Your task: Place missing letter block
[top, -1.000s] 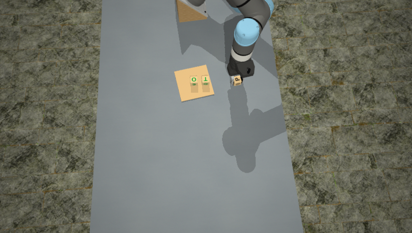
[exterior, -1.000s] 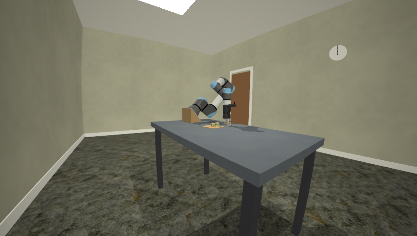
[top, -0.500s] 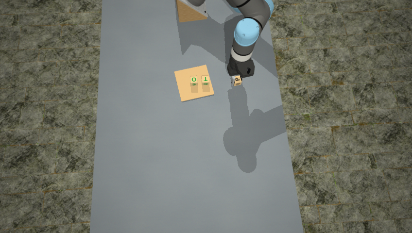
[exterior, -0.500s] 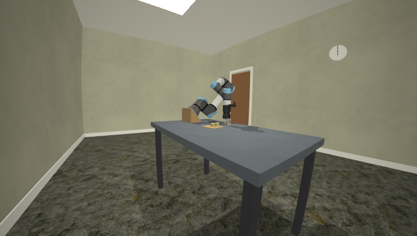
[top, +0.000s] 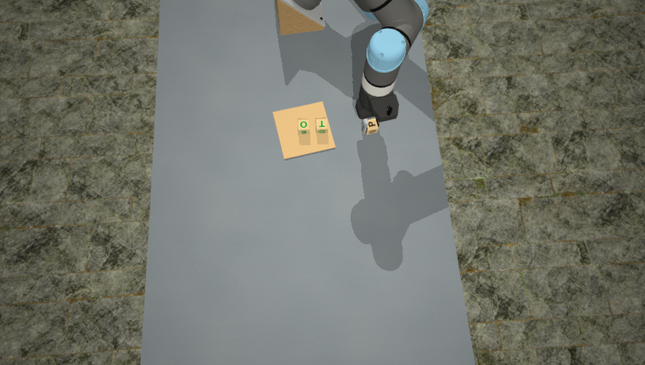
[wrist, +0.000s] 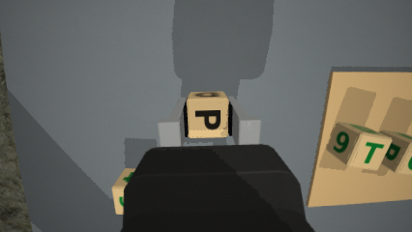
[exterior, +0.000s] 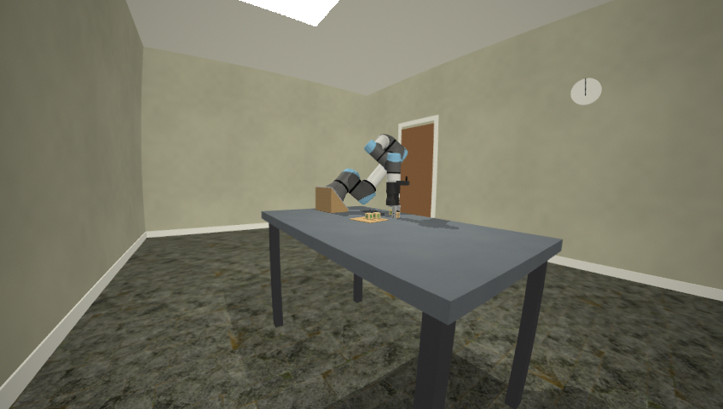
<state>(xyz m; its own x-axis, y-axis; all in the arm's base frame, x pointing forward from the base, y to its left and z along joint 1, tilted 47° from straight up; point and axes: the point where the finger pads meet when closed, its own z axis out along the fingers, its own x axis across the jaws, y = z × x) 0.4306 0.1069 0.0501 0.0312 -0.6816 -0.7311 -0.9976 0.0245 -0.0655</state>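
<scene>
The o block lies 3 cm behind my hand and 18 cm to the right of it. Round my hand: t block: 3 cm behind, 13 cm to the right.
</scene>
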